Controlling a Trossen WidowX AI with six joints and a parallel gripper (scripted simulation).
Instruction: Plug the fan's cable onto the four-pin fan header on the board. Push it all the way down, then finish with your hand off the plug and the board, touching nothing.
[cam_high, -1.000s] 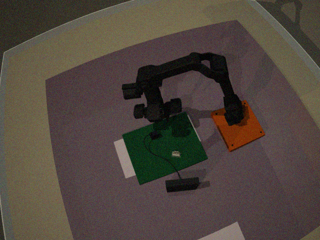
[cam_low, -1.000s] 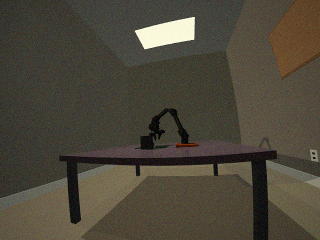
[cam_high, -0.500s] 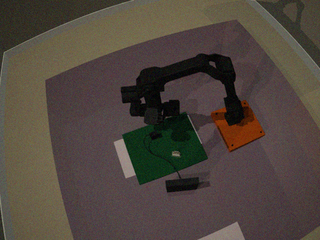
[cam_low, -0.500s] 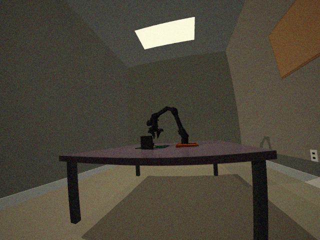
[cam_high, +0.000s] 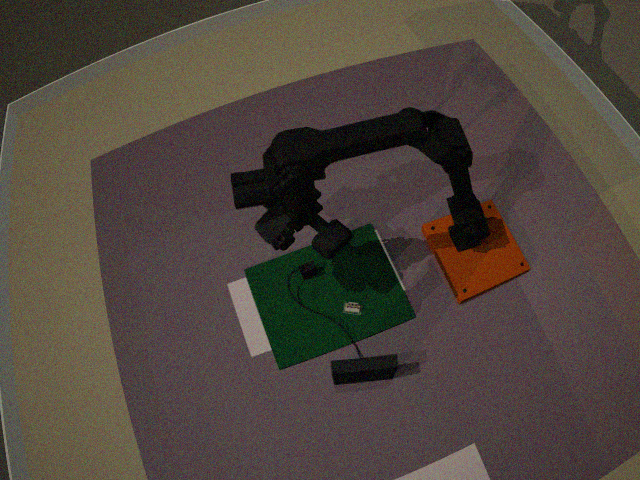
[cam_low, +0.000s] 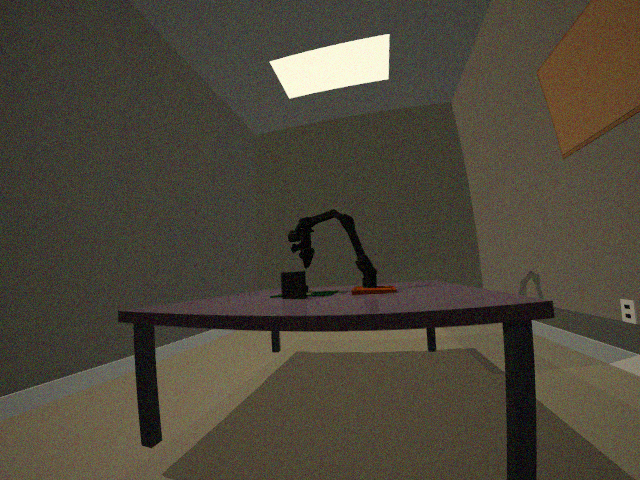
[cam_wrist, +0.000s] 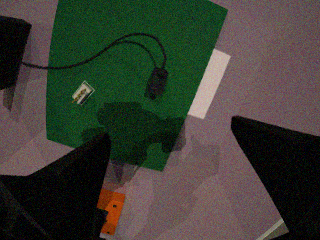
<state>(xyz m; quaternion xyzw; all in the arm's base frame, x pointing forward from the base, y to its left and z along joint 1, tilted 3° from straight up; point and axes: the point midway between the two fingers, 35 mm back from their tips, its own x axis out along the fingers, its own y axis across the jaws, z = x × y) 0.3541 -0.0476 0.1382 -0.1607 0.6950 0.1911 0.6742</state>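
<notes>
My gripper tip is 10 mm short of the dark plug, 10 mm to the right of it and 120 mm above it. Also, from my gripper tip: black fan 30 mm behind, 250 mm to the left, 80 mm below; then green board 10 mm behind, 70 mm to the left, 150 mm below; then white four-pin fan header 50 mm behind, 120 mm to the left, 140 mm below.
</notes>
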